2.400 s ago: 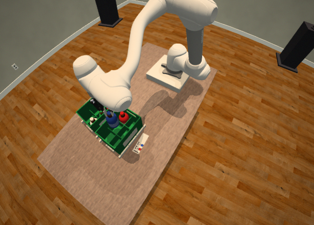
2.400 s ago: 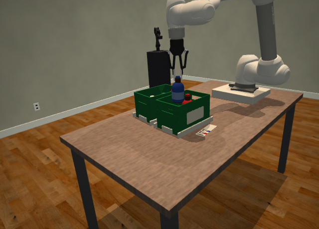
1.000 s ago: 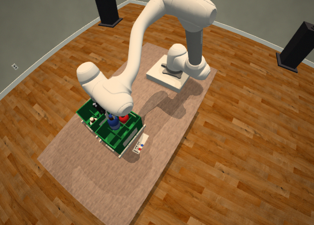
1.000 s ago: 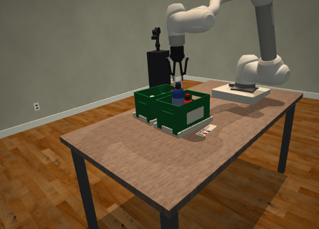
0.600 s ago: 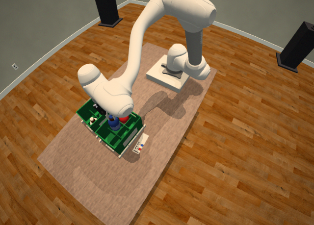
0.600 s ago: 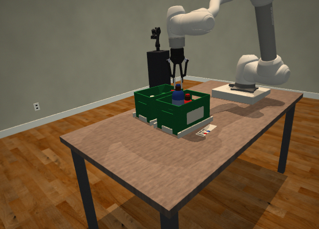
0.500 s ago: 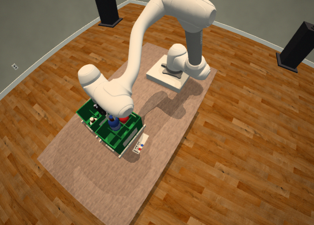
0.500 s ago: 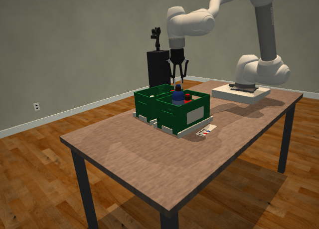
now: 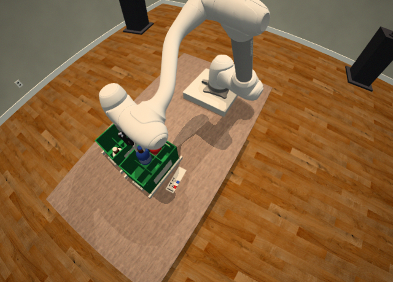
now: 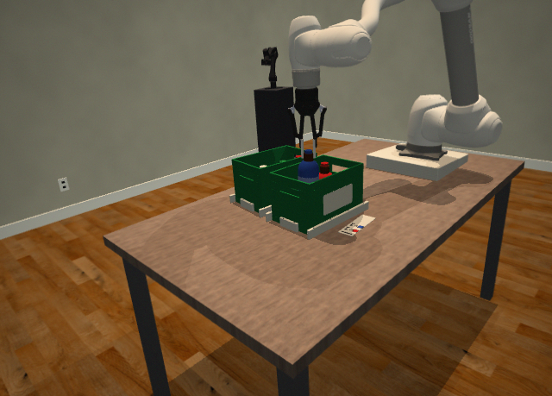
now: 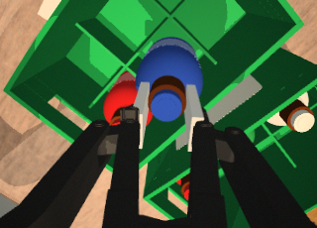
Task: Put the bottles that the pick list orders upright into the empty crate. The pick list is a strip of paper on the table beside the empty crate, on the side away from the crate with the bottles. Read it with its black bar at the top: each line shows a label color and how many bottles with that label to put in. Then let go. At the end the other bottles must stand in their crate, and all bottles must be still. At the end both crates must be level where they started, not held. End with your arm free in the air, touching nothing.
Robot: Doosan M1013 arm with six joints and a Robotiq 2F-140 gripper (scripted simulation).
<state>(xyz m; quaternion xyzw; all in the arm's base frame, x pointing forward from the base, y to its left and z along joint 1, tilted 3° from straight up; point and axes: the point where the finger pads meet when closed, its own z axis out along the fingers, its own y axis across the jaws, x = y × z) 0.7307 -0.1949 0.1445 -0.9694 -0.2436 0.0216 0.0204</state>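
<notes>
Right now my hand is 8 cm above the blue-label bottle. Round my hand: white-label bottle: 17 cm to the right, 15 cm below, 4 cm ahead; pick list: 24 cm below, 19 cm to the left, 2 cm ahead; green-label bottle: 15 cm below, 14 cm to the right, 4 cm behind.
</notes>
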